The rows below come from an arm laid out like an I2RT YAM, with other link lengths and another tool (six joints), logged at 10 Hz.
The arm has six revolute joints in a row. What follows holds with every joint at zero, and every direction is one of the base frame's.
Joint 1 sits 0.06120 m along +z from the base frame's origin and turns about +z.
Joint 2 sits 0.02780 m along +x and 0.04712 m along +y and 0.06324 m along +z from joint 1 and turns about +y.
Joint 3 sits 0.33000 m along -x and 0.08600 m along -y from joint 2 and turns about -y.
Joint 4 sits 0.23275 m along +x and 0.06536 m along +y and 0.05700 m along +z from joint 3 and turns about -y.
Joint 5 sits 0.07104 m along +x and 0.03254 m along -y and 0.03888 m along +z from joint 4 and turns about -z.
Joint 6 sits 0.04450 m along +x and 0.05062 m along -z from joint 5 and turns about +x.
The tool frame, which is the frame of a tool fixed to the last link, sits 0.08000 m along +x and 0.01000 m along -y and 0.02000 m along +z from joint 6; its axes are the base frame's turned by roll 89.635, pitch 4.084 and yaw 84.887 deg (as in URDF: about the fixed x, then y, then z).
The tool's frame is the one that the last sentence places.
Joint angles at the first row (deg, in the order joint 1, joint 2, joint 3, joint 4, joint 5, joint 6):
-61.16, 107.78, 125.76, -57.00, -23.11, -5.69
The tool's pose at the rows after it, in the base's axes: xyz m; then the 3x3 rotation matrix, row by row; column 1 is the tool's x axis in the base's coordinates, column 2 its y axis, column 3 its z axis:
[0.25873 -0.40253 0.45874], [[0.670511 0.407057 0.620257], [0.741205 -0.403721 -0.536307], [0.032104 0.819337 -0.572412]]
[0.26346 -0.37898 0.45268], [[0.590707 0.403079 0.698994], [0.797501 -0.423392 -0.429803], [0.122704 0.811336 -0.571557]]
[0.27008 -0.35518 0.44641], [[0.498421 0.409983 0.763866], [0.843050 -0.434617 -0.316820], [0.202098 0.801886 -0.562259]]
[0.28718 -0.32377 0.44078], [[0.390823 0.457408 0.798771], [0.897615 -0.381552 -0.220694], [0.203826 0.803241 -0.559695]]
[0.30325 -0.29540 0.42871], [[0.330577 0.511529 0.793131], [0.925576 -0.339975 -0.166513], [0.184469 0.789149 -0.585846]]
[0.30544 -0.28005 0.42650], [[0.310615 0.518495 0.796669], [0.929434 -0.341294 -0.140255], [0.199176 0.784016 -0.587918]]
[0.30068 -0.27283 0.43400], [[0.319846 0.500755 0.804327], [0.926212 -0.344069 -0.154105], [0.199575 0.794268 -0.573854]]
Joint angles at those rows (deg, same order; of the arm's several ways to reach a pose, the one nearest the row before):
-61.14, 105.69, 123.38, -55.28, -21.55, -5.91
-61.03, 103.07, 118.54, -55.06, -28.82, -5.60
-60.48, 101.01, 114.33, -55.13, -35.60, -6.00
-57.22, 98.98, 110.52, -55.10, -38.48, -9.04
-52.98, 97.12, 106.39, -54.62, -37.15, -10.71
-51.45, 95.44, 103.99, -54.14, -37.35, -9.94
-51.20, 93.58, 103.03, -53.36, -37.01, -8.53

